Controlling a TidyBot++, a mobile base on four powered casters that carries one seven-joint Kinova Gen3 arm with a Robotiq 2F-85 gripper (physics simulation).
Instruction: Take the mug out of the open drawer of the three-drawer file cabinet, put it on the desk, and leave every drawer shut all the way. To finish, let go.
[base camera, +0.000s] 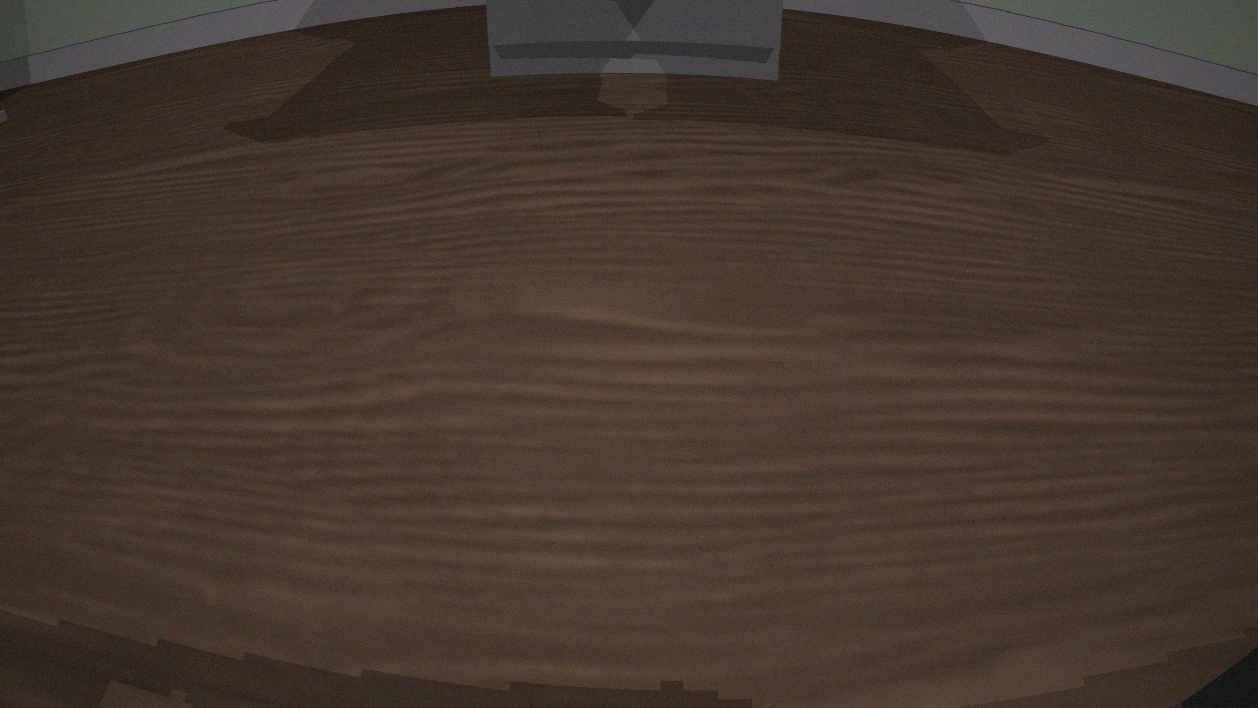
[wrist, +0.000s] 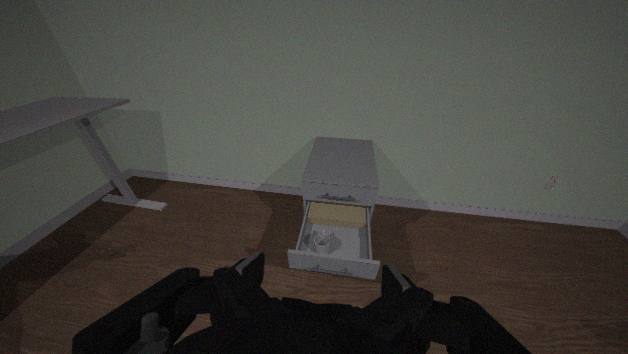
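Note:
The grey file cabinet (base camera: 563, 22) (wrist: 342, 162) stands against the wall, ahead of me. In the wrist view its top drawer is shut and the drawer below it (wrist: 345, 267) is pulled out. The mug (wrist: 321, 242) sits inside that open drawer, near its front left. The bottom drawer cannot be made out in the wrist view. My gripper (wrist: 321, 272) is open and empty, well short of the cabinet and apart from the mug. The desk (wrist: 65, 107) stands at the left in the wrist view, with part of its top showing.
A tan block or panel (wrist: 337, 214) shows at the back of the open drawer. The desk's slanted leg (wrist: 107, 157) ends in a pale foot (wrist: 150, 204) on the floor, left of the cabinet. A green wall (wrist: 450, 100) runs behind, with a small outlet (wrist: 552, 182) at the right.

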